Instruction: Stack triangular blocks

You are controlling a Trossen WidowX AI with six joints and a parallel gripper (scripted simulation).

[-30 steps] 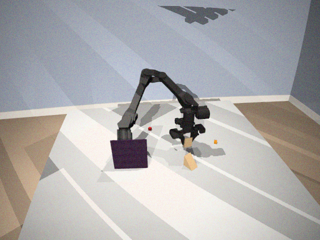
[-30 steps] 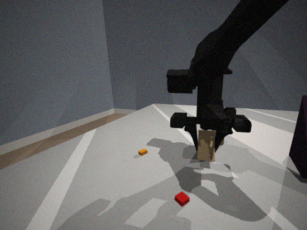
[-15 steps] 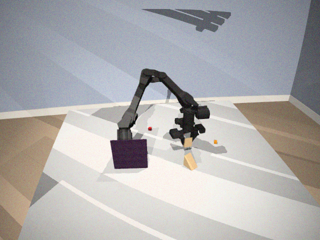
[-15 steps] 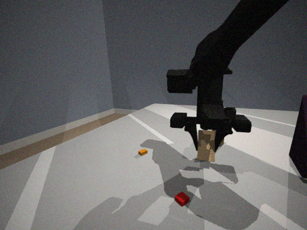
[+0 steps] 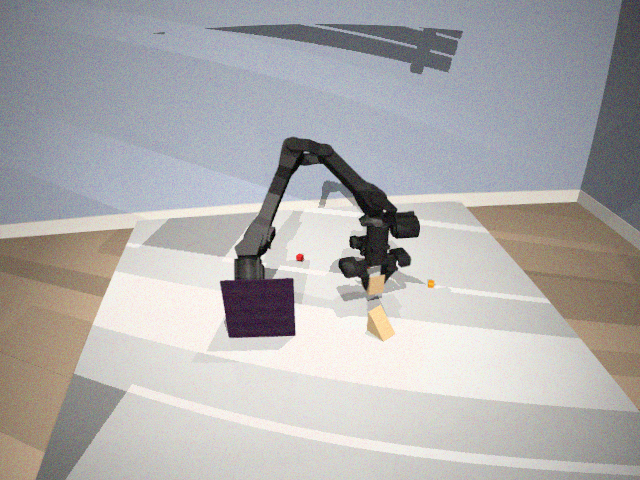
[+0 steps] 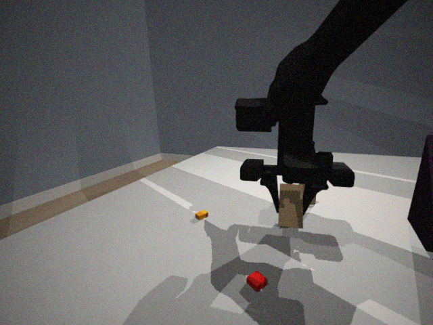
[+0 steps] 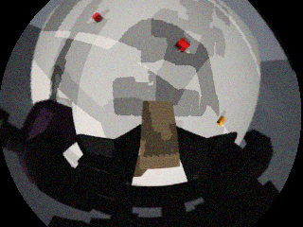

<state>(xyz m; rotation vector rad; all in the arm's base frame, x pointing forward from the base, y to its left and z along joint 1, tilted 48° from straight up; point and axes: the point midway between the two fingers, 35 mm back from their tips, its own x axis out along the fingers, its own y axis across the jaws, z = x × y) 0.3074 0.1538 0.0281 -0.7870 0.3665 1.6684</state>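
Now: the tan triangular block 1 cm to the right of my gripper tip and 1 cm above it. From my gripper tip the other things lie so: small orange cube 18 cm ahead, 5 cm to the left, 3 cm below; then small red cube 21 cm behind, 19 cm to the left, 3 cm below.
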